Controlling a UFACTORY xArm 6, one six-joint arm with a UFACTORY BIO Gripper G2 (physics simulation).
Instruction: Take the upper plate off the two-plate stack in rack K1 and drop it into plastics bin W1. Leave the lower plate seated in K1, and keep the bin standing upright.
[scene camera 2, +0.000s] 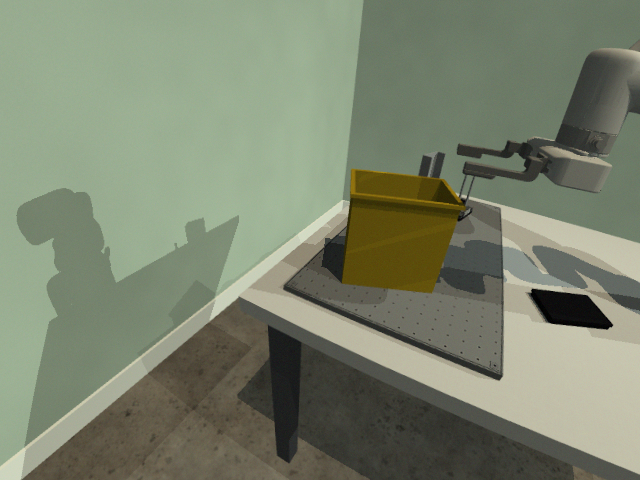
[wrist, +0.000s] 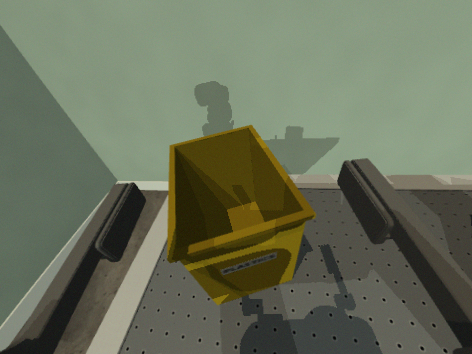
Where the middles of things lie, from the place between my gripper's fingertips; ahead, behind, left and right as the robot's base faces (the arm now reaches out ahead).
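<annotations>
The yellow plastics bin W1 (scene camera 2: 399, 228) is here, and my hand is 7 cm short of it, 4 cm to the right of it and 15 cm above it. As for the black plate (scene camera 2: 561, 308), it is 25 cm below my hand, 28 cm behind it and 8 cm to the right of it.
</annotations>
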